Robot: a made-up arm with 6 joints.
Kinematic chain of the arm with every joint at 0, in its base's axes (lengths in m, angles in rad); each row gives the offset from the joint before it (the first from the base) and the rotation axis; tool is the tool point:
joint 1: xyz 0 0 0.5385 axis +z
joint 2: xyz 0.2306 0 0 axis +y
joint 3: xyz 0 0 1.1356 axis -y
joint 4: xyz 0 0 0.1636 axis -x
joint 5: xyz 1.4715 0 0 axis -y
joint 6: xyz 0.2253 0 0 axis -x
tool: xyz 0 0 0
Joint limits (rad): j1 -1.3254..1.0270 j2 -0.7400..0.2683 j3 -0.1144..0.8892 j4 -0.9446..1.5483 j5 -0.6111..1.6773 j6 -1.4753..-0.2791
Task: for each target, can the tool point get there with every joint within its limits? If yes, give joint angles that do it. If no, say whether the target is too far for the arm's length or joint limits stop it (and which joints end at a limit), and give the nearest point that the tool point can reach.
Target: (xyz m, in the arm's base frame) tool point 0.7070 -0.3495 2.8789
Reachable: yes | joints -0.3538 -0.4485 0.3768 1.1332 -0.4182 -0.9503
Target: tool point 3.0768 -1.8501 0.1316
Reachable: no: too far | nearest point 1.8378 -1.1051 1.1095 | short by 1.745 m
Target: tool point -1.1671 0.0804 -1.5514
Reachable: no: joint limits stop it (at a limit: joint 1, joint 2, joint 3, joint 5) | nearest point 0.4676 -2.0302 1.0527 | short by 3.729 m
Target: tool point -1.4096 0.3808 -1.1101
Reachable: no: joint limits stop it (at a limit: joint 1, joint 2, joint 3, joint 4, joint 5) | nearest point 0.8108 1.7738 1.2494 | short by 3.527 m
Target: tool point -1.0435 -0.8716 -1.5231
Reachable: no: joint limits stop it (at a limit: joint 1, joint 2, joint 3, joint 5) | nearest point 0.4599 -2.0333 1.0554 | short by 3.203 m
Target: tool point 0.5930 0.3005 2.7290
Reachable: yes | joints 0.6684 -0.5252 0.1404 -0.6453 1.3314 -0.6331
